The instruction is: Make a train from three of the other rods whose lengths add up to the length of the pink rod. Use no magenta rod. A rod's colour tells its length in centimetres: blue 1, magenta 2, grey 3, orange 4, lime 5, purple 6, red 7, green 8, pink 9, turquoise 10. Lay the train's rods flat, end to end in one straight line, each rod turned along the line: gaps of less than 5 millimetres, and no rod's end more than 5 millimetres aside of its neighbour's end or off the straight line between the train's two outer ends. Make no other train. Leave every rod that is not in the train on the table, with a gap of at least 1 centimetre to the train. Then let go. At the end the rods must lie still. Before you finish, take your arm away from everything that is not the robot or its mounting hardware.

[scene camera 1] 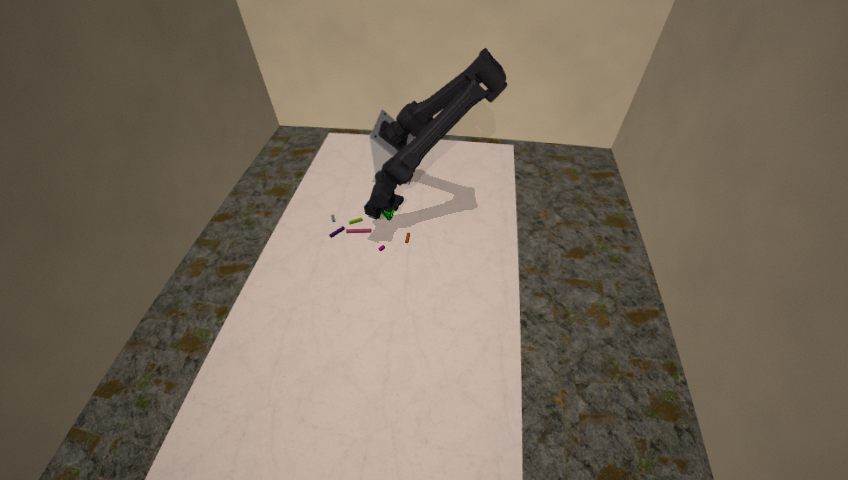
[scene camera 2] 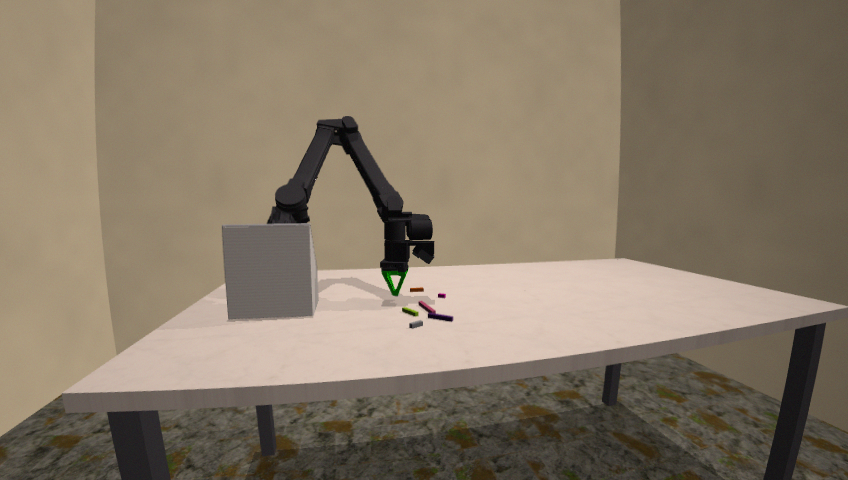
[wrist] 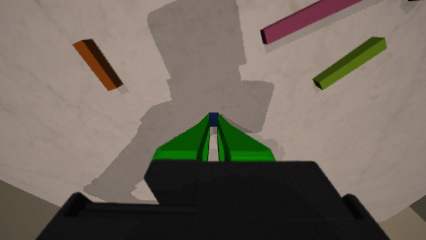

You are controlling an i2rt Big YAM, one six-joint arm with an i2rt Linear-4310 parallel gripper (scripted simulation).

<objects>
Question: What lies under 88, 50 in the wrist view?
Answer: An orange rod.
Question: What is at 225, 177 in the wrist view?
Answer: My gripper.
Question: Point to a lime rod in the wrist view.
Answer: At 375, 45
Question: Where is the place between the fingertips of my gripper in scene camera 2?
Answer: At 395, 295
</objects>
